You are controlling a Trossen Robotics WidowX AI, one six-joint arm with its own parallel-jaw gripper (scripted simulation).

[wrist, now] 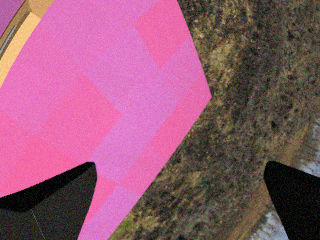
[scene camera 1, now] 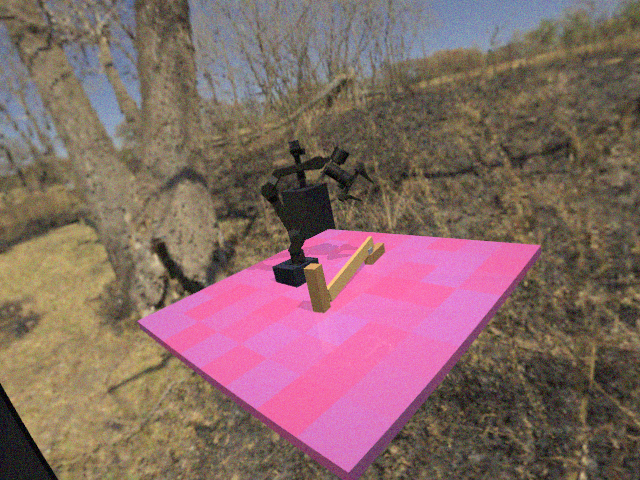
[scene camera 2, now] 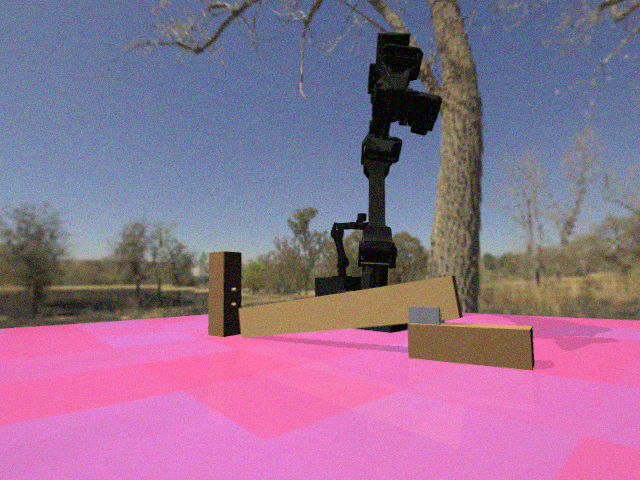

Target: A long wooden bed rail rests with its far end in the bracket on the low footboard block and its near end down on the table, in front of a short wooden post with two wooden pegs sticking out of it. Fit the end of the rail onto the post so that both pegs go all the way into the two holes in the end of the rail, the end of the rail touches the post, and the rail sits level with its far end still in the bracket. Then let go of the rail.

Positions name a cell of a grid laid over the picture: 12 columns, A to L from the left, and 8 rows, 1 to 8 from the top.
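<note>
My gripper (scene camera 2: H3), open, holding nothing. Wooden rail (scene camera 2: H6) in sight. Again the rail (scene camera 1: G5). Again my gripper (wrist: G6).
</note>
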